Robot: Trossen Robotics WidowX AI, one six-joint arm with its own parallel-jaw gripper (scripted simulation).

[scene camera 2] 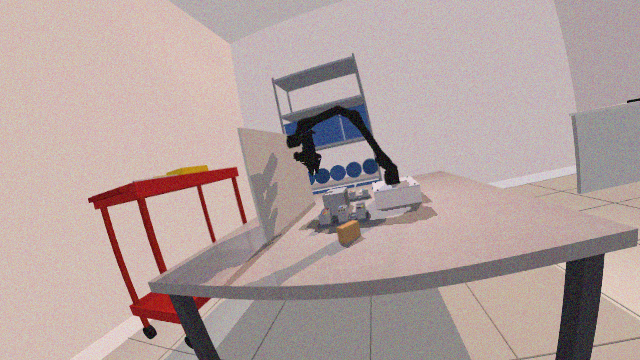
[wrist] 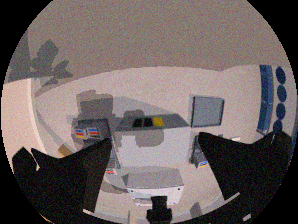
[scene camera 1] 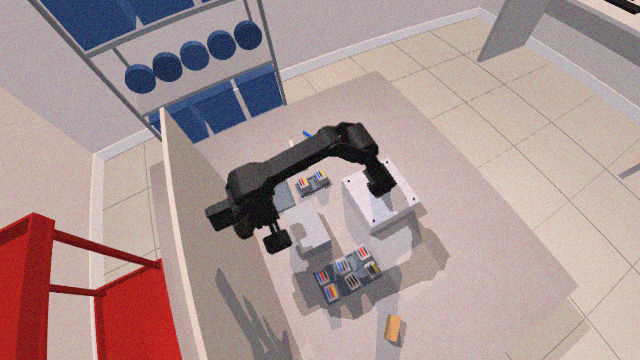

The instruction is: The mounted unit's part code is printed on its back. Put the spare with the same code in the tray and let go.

Scene:
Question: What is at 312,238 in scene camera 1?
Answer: A mounted unit.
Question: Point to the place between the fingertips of my gripper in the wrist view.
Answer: At 155,141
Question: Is my gripper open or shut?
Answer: Open.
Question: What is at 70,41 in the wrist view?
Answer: An upright board.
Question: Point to a grey-blue tray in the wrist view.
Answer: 207,112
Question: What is my gripper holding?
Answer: Nothing.

